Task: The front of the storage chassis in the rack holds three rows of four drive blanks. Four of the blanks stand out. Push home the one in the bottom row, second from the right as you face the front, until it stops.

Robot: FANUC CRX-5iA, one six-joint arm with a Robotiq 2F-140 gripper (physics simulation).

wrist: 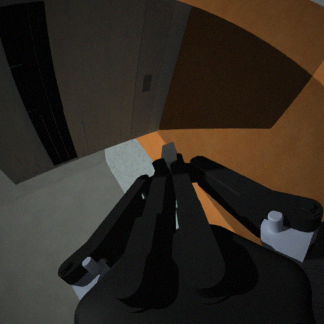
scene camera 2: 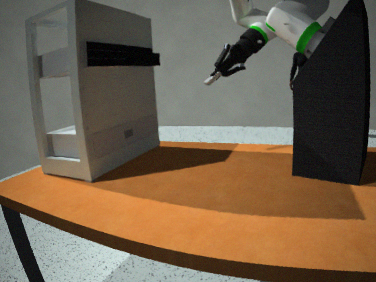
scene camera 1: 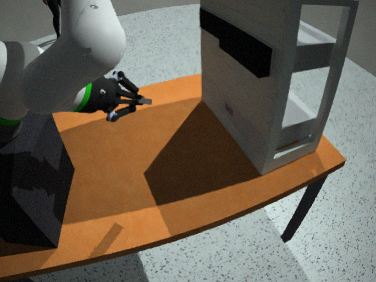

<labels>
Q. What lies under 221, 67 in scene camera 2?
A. The gripper.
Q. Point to a grey rack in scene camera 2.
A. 111, 128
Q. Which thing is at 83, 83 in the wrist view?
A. A grey rack.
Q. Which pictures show the gripper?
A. The wrist view, scene camera 2 and scene camera 1: all of them.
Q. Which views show the grey rack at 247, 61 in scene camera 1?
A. The wrist view, scene camera 2 and scene camera 1: all of them.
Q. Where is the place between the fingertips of the gripper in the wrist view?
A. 170, 152
</labels>
